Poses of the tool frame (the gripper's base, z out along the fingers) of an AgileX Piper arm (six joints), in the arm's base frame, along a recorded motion.
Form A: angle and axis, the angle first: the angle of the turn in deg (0 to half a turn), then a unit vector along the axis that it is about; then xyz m.
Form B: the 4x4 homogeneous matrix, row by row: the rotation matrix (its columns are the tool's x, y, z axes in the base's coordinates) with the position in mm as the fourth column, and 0 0 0 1 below. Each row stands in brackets. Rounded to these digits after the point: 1 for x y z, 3 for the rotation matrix.
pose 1, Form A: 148.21, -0.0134, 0.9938, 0.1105, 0.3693, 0.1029, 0.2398
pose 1, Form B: [[-0.850, -0.083, 0.521, 369.3], [0.034, 0.977, 0.210, 102.9], [-0.526, 0.196, -0.827, 239.8], [0, 0, 0, 1]]
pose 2, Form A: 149.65, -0.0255, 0.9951, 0.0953, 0.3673, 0.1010, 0.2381
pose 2, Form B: [[-0.862, -0.095, 0.498, 367.3], [0.001, 0.982, 0.190, 101.0], [-0.507, 0.164, -0.846, 238.1], [0, 0, 0, 1]]
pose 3, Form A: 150.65, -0.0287, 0.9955, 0.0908, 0.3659, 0.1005, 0.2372
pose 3, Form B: [[-0.870, -0.098, 0.483, 365.9], [-0.009, 0.983, 0.183, 100.5], [-0.493, 0.155, -0.856, 237.2], [0, 0, 0, 1]]
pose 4, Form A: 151.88, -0.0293, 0.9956, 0.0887, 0.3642, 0.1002, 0.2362
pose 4, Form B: [[-0.880, -0.097, 0.464, 364.2], [-0.013, 0.984, 0.180, 100.2], [-0.474, 0.152, -0.867, 236.2], [0, 0, 0, 1]]
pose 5, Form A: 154.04, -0.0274, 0.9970, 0.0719, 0.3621, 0.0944, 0.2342
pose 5, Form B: [[-0.898, -0.083, 0.433, 362.1], [-0.020, 0.989, 0.148, 94.4], [-0.440, 0.124, -0.889, 234.2], [0, 0, 0, 1]]
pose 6, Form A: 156.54, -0.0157, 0.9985, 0.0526, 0.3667, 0.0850, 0.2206
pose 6, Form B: [[-0.917, -0.051, 0.396, 366.7], [-0.009, 0.994, 0.107, 85.0], [-0.399, 0.094, -0.912, 220.6], [0, 0, 0, 1]]
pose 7, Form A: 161.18, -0.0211, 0.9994, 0.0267, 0.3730, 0.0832, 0.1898
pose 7, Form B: [[-0.946, -0.050, 0.321, 373.0], [-0.032, 0.998, 0.059, 83.2], [-0.324, 0.045, -0.945, 189.8], [0, 0, 0, 1]]
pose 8, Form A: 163.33, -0.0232, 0.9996, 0.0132, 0.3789, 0.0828, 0.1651
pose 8, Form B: [[-0.957, -0.049, 0.286, 378.9], [-0.042, 0.999, 0.032, 82.8], [-0.287, 0.019, -0.958, 165.1], [0, 0, 0, 1]]
